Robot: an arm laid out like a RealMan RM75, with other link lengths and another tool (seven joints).
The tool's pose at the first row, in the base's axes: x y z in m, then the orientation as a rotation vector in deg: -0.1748 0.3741 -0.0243 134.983 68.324 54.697
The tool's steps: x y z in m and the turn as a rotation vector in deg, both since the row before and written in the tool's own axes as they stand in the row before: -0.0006 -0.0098 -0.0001 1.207 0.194 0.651; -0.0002 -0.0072 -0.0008 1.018 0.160 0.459; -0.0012 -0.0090 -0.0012 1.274 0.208 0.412; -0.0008 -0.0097 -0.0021 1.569 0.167 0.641; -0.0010 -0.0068 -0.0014 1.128 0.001 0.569
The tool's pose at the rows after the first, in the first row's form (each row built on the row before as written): -0.1808 0.3794 -0.0299 136.409 68.604 54.698; -0.1857 0.3836 -0.0333 137.540 68.933 54.662; -0.1924 0.3881 -0.0376 138.821 69.523 54.572; -0.2001 0.3933 -0.0412 140.528 70.071 54.370; -0.2057 0.3966 -0.0438 141.869 70.303 54.085
